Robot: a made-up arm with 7 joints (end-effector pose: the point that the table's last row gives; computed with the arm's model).
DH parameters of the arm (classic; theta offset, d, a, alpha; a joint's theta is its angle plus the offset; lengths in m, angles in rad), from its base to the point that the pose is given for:
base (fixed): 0 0.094 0 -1.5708
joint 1: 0 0.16 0.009 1.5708
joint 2: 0 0.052 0.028 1.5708
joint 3: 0 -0.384 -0.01 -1.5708
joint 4: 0 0.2 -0.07 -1.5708
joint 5: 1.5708 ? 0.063 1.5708
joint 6: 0 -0.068 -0.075 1.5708
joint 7: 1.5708 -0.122 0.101 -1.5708
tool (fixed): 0 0.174 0 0
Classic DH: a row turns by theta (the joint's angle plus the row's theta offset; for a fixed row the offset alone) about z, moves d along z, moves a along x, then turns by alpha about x.
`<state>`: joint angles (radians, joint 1 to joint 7).
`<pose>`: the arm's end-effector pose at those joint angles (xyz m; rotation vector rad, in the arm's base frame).
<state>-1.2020 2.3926 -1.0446 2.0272 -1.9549 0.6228 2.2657</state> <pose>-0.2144 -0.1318 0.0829 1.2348 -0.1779 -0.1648</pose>
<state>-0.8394 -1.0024 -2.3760 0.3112 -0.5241 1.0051 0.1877</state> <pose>0.3974 0.0035 0.3954 2.1325 0.6424 -0.7101</pose>
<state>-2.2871 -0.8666 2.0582 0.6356 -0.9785 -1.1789 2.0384</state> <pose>-0.2848 0.3299 0.6086 1.1908 -1.3685 0.7591</pose>
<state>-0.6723 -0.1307 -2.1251 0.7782 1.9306 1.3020 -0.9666</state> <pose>0.0740 0.5575 0.2989 -0.0544 -2.0401 0.5818</pose>
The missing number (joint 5, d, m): 0.144
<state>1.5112 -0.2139 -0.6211 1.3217 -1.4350 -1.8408 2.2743</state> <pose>0.0564 0.6785 0.1122 -0.1007 -1.5945 0.7678</pose>
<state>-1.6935 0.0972 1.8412 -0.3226 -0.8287 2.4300 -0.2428</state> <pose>-0.0366 0.4148 -0.0585 1.4403 0.8302 -1.8359</pose>
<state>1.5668 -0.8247 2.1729 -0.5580 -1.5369 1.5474 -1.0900</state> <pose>-0.1977 0.6639 -0.1573 -0.7116 -0.4923 1.3718</pose>
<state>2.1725 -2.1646 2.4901 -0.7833 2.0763 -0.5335 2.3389</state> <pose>-0.6001 0.1471 -0.3615 -1.0494 -0.4704 1.4589</pose>
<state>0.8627 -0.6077 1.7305 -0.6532 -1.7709 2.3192 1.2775</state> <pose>0.1381 0.3600 0.0101 1.4022 -1.8723 1.9949</pose>
